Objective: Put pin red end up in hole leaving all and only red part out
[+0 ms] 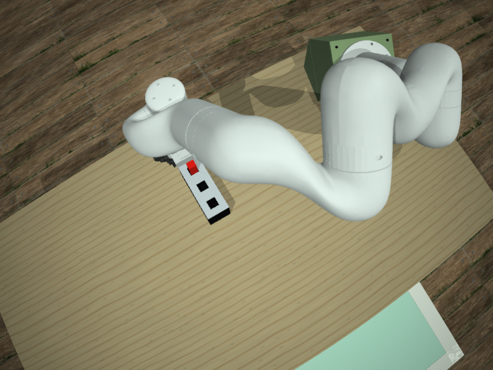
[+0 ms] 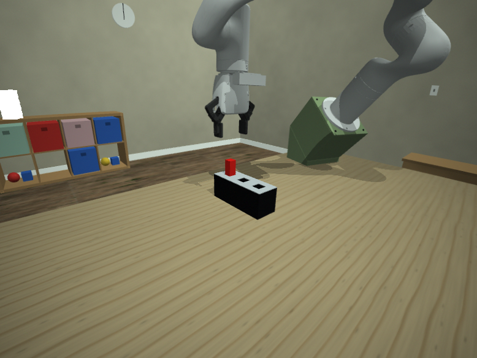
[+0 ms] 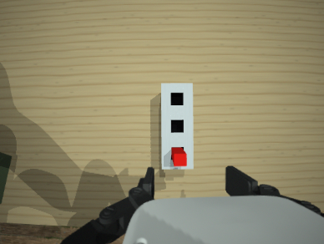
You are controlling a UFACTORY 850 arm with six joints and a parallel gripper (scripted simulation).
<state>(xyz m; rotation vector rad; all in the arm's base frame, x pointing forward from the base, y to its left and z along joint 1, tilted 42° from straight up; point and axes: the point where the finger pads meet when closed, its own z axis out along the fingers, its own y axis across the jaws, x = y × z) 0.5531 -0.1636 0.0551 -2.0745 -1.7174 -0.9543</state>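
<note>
Right now my hand is 110 mm above the pin. The rest, counted from my hand: block (10 mm ahead, 60 mm to the left, 160 mm below).
</note>
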